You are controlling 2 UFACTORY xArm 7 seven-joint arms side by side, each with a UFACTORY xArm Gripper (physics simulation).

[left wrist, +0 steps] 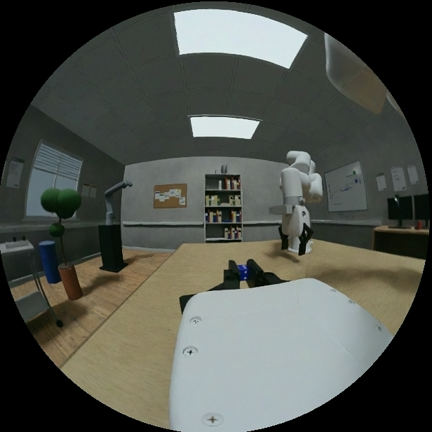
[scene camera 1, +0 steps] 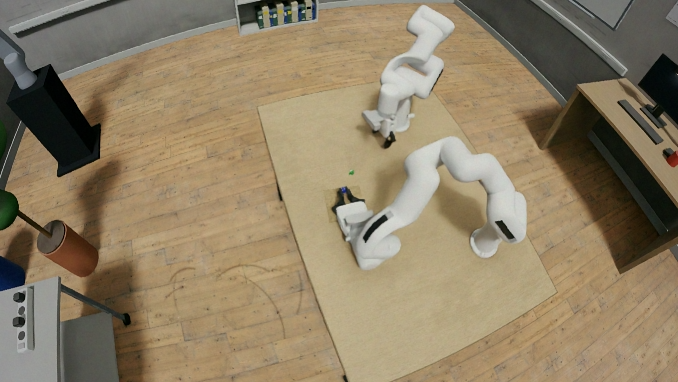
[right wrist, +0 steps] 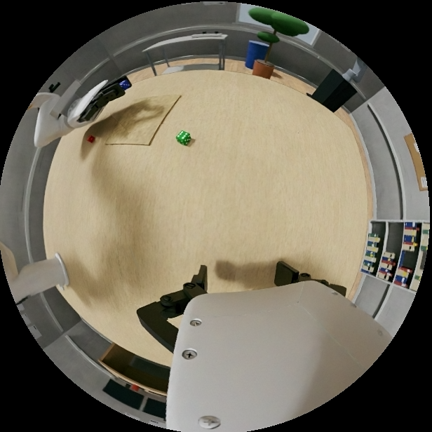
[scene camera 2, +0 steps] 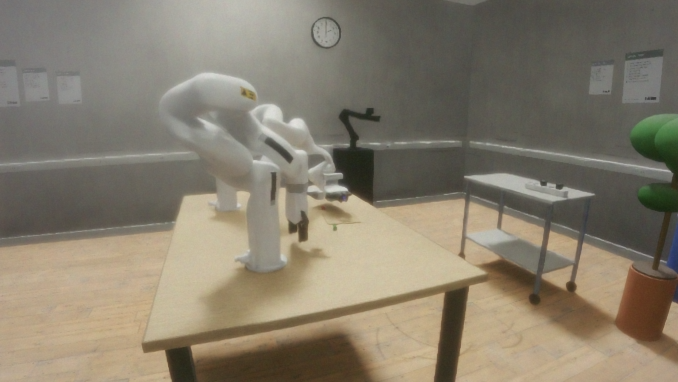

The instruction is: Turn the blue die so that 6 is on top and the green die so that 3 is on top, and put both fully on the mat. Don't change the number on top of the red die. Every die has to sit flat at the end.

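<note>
My left gripper (scene camera 1: pixel 344 191) (scene camera 2: pixel 344 197) (left wrist: pixel 239 270) (right wrist: pixel 124 84) is shut on the blue die (scene camera 1: pixel 344 189) (scene camera 2: pixel 345 198) (left wrist: pixel 243 272) (right wrist: pixel 125 84) and holds it above the mat (scene camera 1: pixel 331 200) (right wrist: pixel 162 112), with the gripper tilted to about level. The green die (scene camera 1: pixel 351 172) (scene camera 2: pixel 335 227) (right wrist: pixel 183 138) lies on the table beside the mat, outside its edge. The red die (scene camera 2: pixel 323 207) (right wrist: pixel 91 139) lies on the table off the mat's other side; the left arm hides it in scene camera 1. My right gripper (scene camera 1: pixel 385 140) (scene camera 2: pixel 298 233) (right wrist: pixel 242 275) is open and empty above the table.
The tan table (scene camera 1: pixel 400 320) (scene camera 2: pixel 350 280) (left wrist: pixel 150 320) (right wrist: pixel 250 175) carries both arm bases. The left arm reaches over the table beside the mat. A grey cart (scene camera 2: pixel 530 187), a potted plant (scene camera 2: pixel 645 300) and a desk (scene camera 1: pixel 600 100) stand away from the table.
</note>
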